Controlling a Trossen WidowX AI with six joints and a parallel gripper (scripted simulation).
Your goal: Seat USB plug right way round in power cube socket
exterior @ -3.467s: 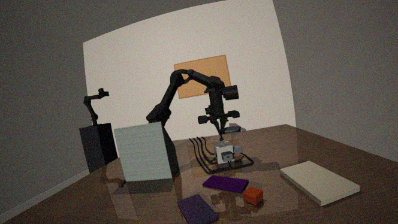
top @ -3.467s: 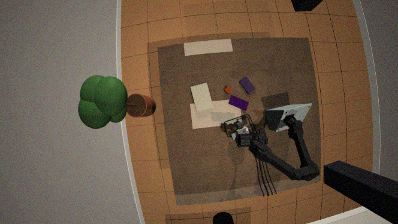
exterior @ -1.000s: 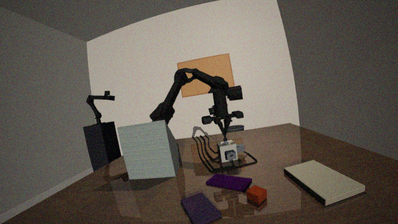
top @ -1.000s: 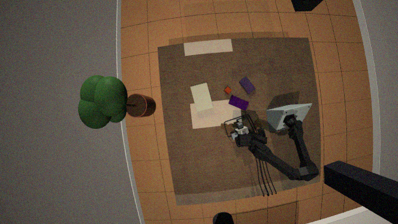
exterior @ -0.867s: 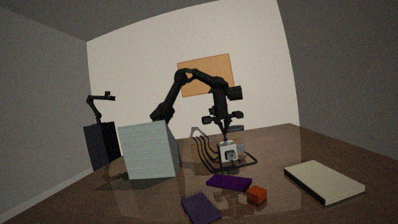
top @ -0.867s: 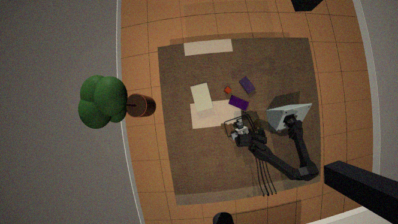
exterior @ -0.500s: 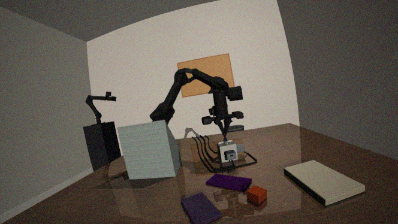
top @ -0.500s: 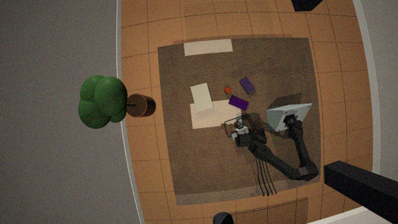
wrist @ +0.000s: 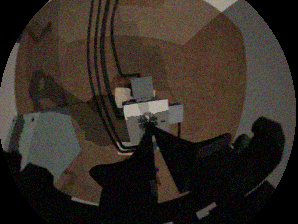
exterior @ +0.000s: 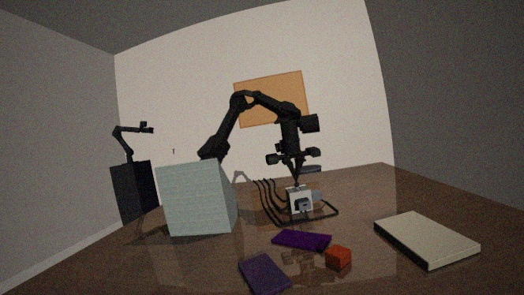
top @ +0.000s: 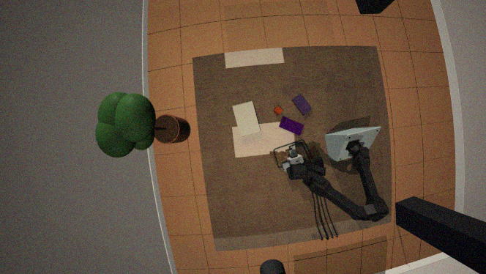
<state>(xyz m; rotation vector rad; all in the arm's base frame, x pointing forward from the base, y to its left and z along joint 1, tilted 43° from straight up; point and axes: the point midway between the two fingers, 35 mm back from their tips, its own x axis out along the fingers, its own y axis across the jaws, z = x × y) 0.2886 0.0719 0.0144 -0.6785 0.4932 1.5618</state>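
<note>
My gripper tip is now 20 mm above the dark USB plug. From my gripper tip the other things lie so: orange block: 330 mm to the right, 100 mm below, 40 mm ahead; cream book: 320 mm to the right, 240 mm ahead, 100 mm below.
</note>
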